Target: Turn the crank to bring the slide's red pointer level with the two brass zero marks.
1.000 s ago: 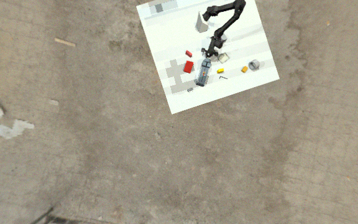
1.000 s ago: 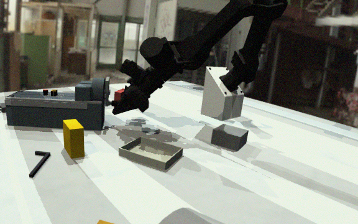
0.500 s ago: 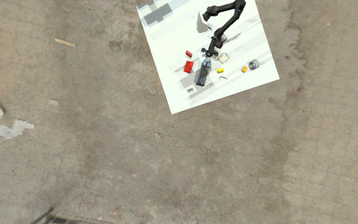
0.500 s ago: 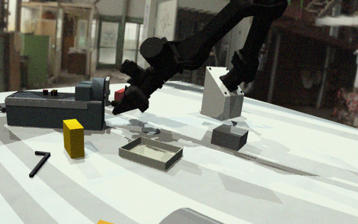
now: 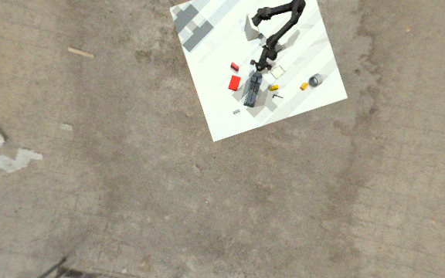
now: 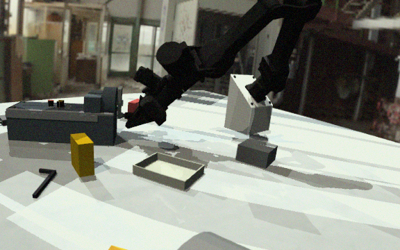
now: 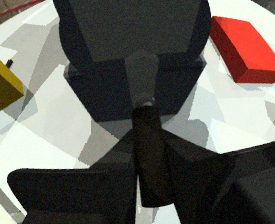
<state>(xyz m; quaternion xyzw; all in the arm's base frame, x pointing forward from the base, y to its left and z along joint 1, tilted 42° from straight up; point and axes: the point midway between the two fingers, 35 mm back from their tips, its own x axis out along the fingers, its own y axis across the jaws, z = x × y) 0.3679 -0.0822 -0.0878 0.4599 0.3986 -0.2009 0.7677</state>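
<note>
My gripper tip is 10 mm past the dark crank handle, 10 mm to the right of it and 30 mm below it. Also, from my gripper tip: red pointer: 140 mm ahead, 120 mm to the right, 50 mm above; then shallow grey tray: 50 mm ahead, 190 mm to the left, 30 mm below; then yellow block: 170 mm ahead, 90 mm to the left.
</note>
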